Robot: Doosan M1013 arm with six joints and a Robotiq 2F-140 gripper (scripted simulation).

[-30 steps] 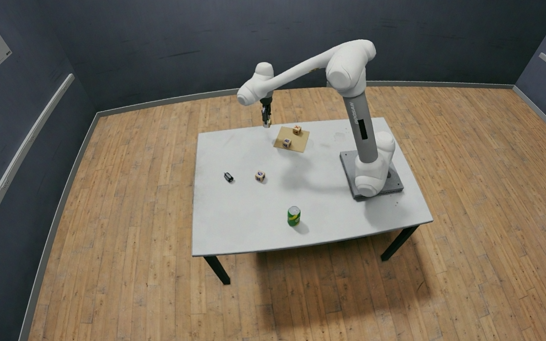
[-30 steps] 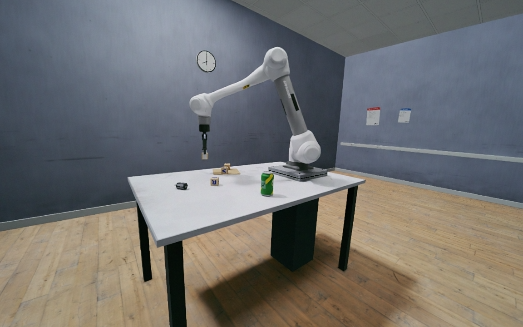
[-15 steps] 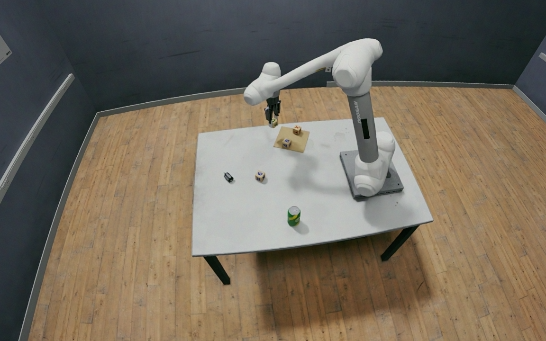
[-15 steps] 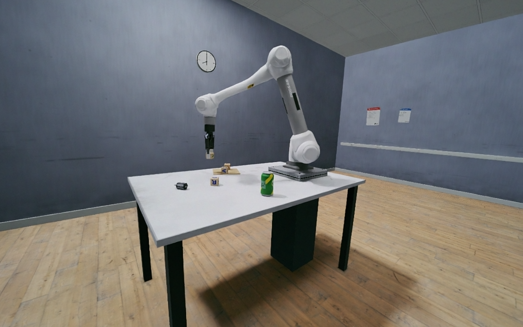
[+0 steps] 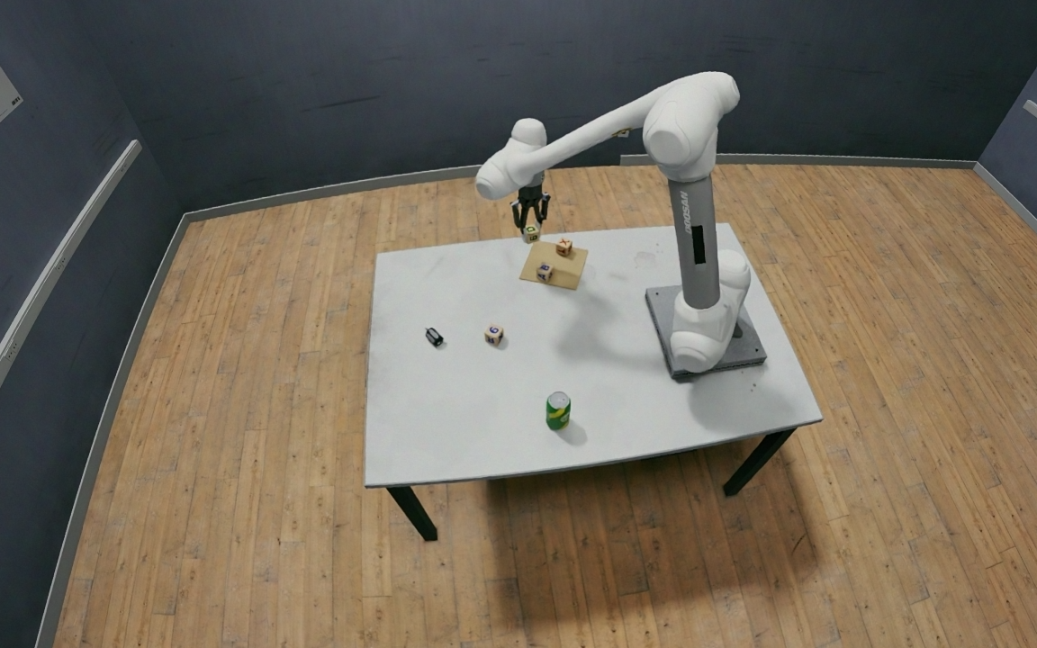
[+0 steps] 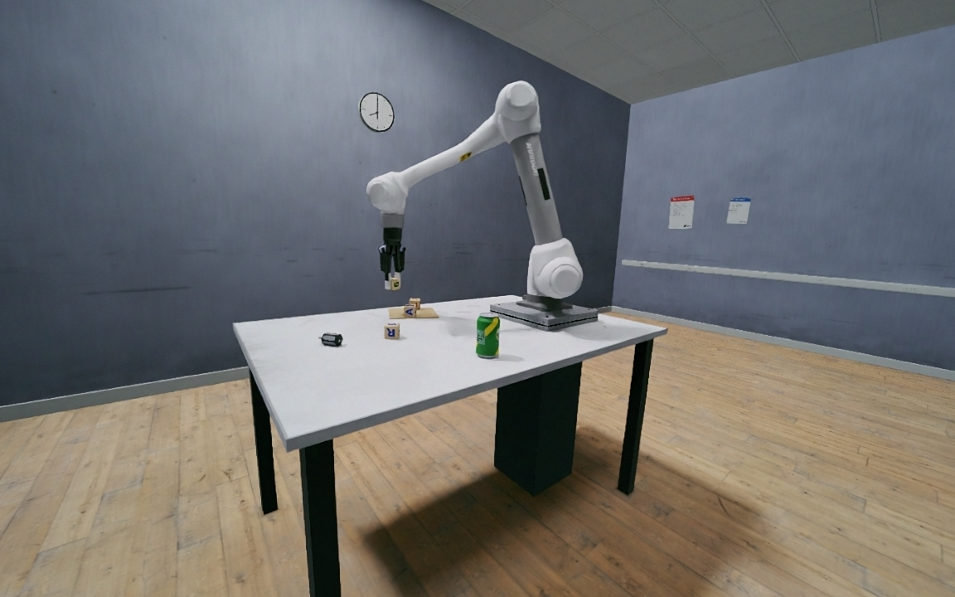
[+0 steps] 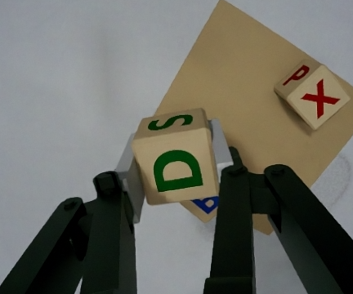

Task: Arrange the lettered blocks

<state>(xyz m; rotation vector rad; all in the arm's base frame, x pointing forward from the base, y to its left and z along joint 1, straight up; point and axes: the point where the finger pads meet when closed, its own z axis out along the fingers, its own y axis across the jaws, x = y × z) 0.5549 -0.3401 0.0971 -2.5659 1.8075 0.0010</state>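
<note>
My hand is 8 cm past the tan mat, 2 cm to the right of it and 14 cm above it. Round my hand: black object: 33 cm ahead, 31 cm to the left, 13 cm below; block: 14 cm ahead, 33 cm to the left, 12 cm below; can: 2 cm behind, 63 cm to the left, 8 cm below.
</note>
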